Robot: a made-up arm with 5 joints. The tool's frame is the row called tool.
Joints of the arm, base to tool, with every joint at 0 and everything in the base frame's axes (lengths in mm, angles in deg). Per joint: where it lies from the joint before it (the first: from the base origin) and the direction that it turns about. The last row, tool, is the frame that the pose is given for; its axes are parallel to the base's.
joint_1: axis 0 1 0 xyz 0 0 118.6
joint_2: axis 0 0 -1 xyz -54 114.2 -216
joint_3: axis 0 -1 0 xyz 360.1 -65.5 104.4
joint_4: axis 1 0 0 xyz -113.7 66.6 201.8
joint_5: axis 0 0 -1 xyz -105 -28 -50.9
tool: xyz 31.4 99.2 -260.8
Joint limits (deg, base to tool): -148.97..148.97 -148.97..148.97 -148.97..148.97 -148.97..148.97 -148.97..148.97
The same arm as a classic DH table. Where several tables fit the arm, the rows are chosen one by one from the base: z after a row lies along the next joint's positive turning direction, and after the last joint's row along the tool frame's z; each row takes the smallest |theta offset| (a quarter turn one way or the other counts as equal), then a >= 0, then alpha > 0; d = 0 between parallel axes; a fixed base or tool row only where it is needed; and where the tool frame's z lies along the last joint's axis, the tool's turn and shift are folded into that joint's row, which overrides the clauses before.
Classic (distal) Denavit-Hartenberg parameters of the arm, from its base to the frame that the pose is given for. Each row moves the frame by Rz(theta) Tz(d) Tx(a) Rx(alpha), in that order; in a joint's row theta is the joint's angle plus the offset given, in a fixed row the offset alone. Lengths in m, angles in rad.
base (fixed): theta0 0  d 0.1186  a 0  alpha -1.5708
joint_1: theta0 0  d 0.1142  a -0.054  alpha -1.5708
joint_2: theta0 0  d 0.1116  a 0.3601  alpha -1.5708
joint_3: theta0 1.5708  d -0.0011  a 0.2018  alpha 1.5708
joint_4: theta0 1.5708  d -0.2187  a 0.028  alpha -1.5708
joint_5: theta0 0.3066  d 0  a -0.1041  alpha 3.1416
tool (fixed): theta0 1.8774  d -0.3117  a 0  alpha 0
Joint limits (rad, base to tool): -2.6..2.6 -2.6..2.6 -2.6..2.6 -2.6..2.6 -2.6..2.6

